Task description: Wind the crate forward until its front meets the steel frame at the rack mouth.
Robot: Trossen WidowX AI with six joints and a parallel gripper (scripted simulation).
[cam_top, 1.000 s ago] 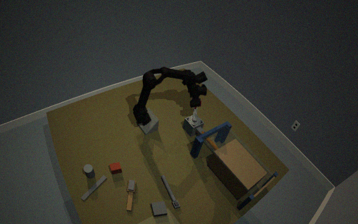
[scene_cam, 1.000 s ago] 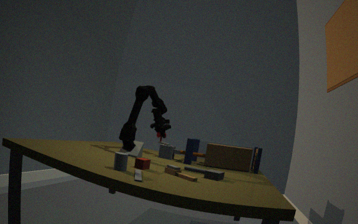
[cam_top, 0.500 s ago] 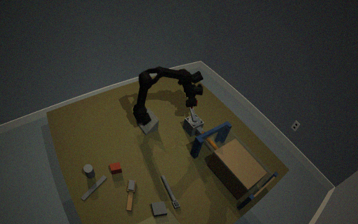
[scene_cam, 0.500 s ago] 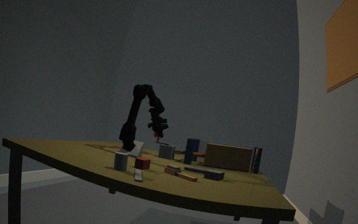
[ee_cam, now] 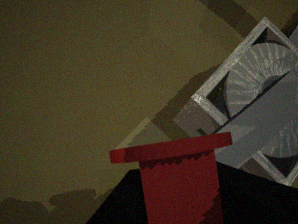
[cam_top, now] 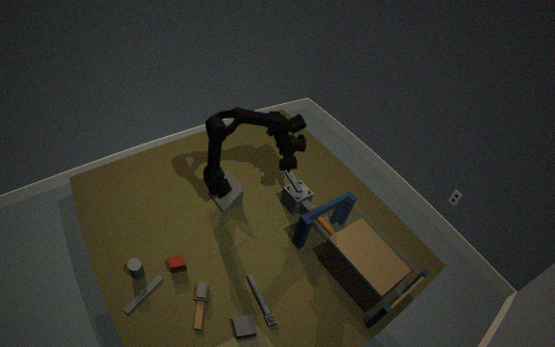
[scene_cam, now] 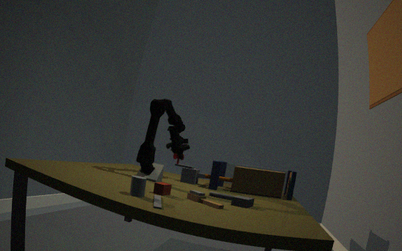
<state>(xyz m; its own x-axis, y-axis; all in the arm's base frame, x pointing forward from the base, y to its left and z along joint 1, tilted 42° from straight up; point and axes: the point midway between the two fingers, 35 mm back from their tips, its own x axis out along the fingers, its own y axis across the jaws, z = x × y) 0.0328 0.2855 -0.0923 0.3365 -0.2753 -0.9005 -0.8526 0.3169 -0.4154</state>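
The grey crank handle lies 30 mm below my gripper tip, 30 mm ahead of it and 20 mm to the right of it. Also, from my gripper tip: wooden-handled tool: 570 mm to the right, 380 mm ahead, 120 mm below; then grey winch: 100 mm below, 80 mm ahead, 30 mm to the right; then red grip: 10 mm to the right, 10 mm behind.
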